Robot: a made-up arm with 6 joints.
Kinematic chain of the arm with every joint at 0, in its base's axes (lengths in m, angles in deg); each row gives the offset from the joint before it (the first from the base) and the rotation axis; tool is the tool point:
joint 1: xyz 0 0 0.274 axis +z
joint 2: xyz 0 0 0 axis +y
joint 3: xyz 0 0 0.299 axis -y
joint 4: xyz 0 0 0 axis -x
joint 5: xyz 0.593 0 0 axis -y
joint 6: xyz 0 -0.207 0 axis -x
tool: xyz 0 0 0
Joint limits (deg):
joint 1: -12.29..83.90
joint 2: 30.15..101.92
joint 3: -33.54..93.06
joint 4: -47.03..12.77
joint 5: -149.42..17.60
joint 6: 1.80..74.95
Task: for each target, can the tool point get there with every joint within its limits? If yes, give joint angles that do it. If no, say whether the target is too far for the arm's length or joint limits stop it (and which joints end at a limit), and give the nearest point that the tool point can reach.
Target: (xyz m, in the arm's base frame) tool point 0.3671 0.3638 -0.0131
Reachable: yes | joints 68.28 38.93 -23.76 4.33 -1.33 65.99
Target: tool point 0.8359 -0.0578 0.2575
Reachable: yes | joints 10.15 55.99 41.22 -9.37 -19.59 11.37
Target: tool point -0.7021 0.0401 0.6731
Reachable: no: joint limits stop it (at a limit: joint 1, joint 2, joint 3, joint 4) | nearest point -0.2610 -0.0876 -0.0957 | short by 0.896 m
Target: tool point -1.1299 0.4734 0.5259
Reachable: no: too far | nearest point -0.2610 -0.0876 -0.0957 | short by 1.207 m
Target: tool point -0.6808 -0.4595 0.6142
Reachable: no: joint limits stop it (at a limit: joint 2, joint 3, joint 4) | nearest point -0.2282 -0.1540 -0.0957 | short by 0.896 m
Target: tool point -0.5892 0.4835 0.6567
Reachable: no: joint limits stop it (at a limit: joint 1, joint 2, joint 4) | nearest point 0.2153 0.6865 0.7898 | short by 0.840 m
